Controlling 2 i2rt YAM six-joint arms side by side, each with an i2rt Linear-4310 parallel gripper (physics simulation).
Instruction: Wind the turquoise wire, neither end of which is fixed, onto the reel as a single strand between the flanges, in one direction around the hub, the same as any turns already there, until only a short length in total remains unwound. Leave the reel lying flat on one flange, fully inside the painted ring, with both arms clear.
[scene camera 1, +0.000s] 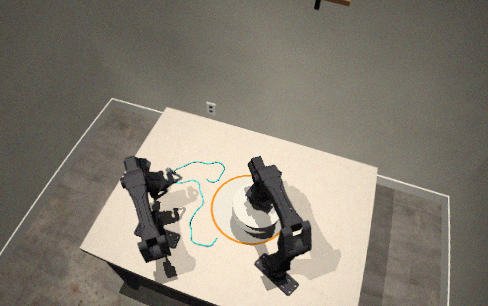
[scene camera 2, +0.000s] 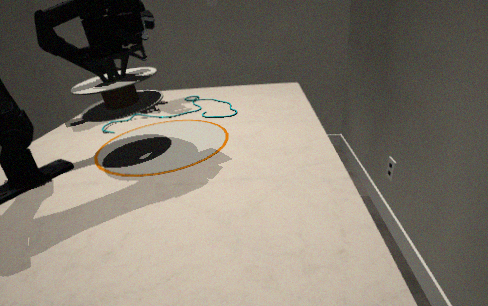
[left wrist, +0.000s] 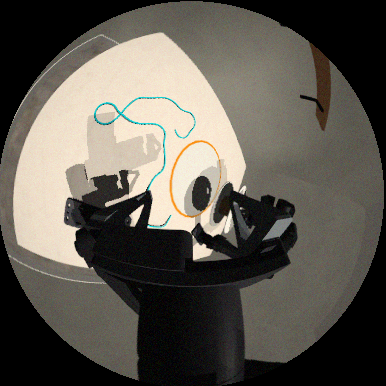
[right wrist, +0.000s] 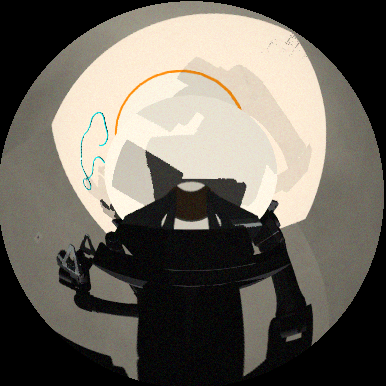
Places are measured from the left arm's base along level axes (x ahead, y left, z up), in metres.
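Pixels of known places: left gripper, fingertip midpoint: (scene camera 1: 174, 184) (scene camera 2: 145, 50) (left wrist: 190, 193) (right wrist: 79, 238); right gripper, fingertip midpoint: (scene camera 1: 257, 206) (right wrist: 190, 193); right arm's base at its link origin: (scene camera 1: 276, 274) (scene camera 2: 27, 183) (left wrist: 199, 234).
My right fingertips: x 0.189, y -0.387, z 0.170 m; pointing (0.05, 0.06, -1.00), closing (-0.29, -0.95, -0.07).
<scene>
Behind a point stands the place of what it marks.
The turquoise wire (scene camera 1: 202, 200) @(x 0.226, y -0.134, z 0.006 m) (scene camera 2: 132, 118) @(x 0.081, y -0.131, z 0.006 m) (left wrist: 150, 97) @(x 0.370, y 0.028, z 0.004 m) (right wrist: 81, 150) @(x 0.385, y 0.014, z 0.004 m) lies loose in curves on the table, with a small crossed loop. The reel (scene camera 1: 245, 219) @(x 0.110, y -0.360, z 0.185 m) (scene camera 2: 120, 96) @(x 0.208, y -0.421, z 0.152 m) (left wrist: 221, 205) @(x 0.180, y -0.347, z 0.137 m) (right wrist: 200, 150) @(x 0.238, y -0.412, z 0.189 m) has white-rimmed flanges and a brown hub; no turquoise shows on the visible hub. My right gripper (scene camera 1: 260, 200) @(x 0.189, y -0.387, z 0.170 m) (scene camera 2: 114, 80) @(x 0.189, y -0.387, z 0.170 m) (right wrist: 190, 193) @(x 0.189, y -0.387, z 0.170 m) holds it from above at its centre; the fingertips are partly hidden. The reel hangs above the table, its shadow inside the orange ring (scene camera 1: 212, 207) @(x 0.208, y -0.184, z 0.001 m) (scene camera 2: 227, 136) @(x 0.435, y -0.334, z 0.000 m) (left wrist: 171, 177) @(x 0.197, y -0.186, z 0.001 m) (right wrist: 180, 71) @(x 0.417, y -0.419, z 0.000 m). My left gripper (scene camera 1: 175, 176) @(x 0.152, y -0.050, z 0.220 m) (left wrist: 190, 193) @(x 0.152, y -0.050, z 0.220 m) is open and empty above the wire's looped side.
The pale table (scene camera 1: 325, 170) @(x 0.575, y -0.651, z 0.000 m) (scene camera 2: 300, 225) @(x 0.575, y -0.703, z 0.000 m) has its edge beyond the wire in scene camera 2. The right arm (scene camera 1: 287, 210) @(x 0.046, y -0.497, z 0.463 m) reaches across the ring's right side in scene camera 1. The left arm (scene camera 1: 142, 207) @(x -0.062, y -0.052, z 0.407 m) stands at the table's left side there. Arm shadows cross the table.
</scene>
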